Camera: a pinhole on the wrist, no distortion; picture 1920 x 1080 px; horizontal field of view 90.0 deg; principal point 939.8 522.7 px. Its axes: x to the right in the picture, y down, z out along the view. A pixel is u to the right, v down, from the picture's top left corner.
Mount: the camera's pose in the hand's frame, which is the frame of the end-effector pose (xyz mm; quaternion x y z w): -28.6 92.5 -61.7 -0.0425 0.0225 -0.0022 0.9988
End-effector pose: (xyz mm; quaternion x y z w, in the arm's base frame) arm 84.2 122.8 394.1 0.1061 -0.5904 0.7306 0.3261
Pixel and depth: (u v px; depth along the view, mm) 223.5 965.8 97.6
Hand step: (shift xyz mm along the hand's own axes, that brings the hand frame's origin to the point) -96.8 146.1 34.9
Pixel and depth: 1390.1 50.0 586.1
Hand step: 271.8 -147.1 533.9
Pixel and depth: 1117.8 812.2 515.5
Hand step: 90.5 290.5 433.9
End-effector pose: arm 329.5 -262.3 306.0 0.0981 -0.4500 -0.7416 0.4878
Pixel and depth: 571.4 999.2 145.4
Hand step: -77.6 177.1 79.4
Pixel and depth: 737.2 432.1 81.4
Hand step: -42.1 91.9 20.7
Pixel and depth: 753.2 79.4 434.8
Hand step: -93.9 -70.1 391.9
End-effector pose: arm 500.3 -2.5 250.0 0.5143 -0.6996 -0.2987 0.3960
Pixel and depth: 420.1 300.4 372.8
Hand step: -213.6 39.4 325.7
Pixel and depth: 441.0 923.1 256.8
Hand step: -150.0 221.8 190.8
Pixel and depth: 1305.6 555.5 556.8
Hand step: 208.5 157.3 481.4
